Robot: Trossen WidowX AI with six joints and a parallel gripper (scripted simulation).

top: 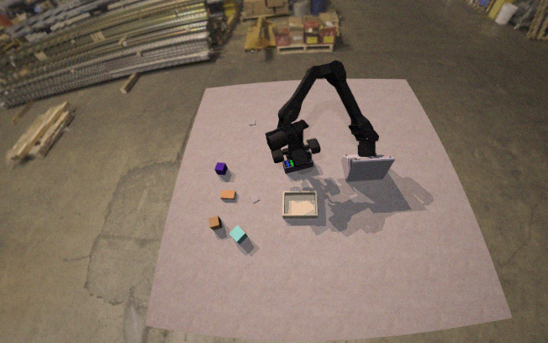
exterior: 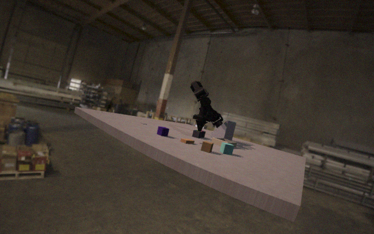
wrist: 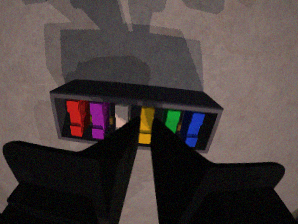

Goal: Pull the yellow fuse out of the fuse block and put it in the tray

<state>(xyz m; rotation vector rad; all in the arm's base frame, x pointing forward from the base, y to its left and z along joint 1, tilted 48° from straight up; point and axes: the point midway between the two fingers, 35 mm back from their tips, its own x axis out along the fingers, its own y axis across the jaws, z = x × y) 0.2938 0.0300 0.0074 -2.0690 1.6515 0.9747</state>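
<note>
The beige tray lies 18 cm to the left of my gripper tip, 3 cm below it and 2 cm behind it. Round my gripper tip: yellow fuse 1 cm below.
</note>
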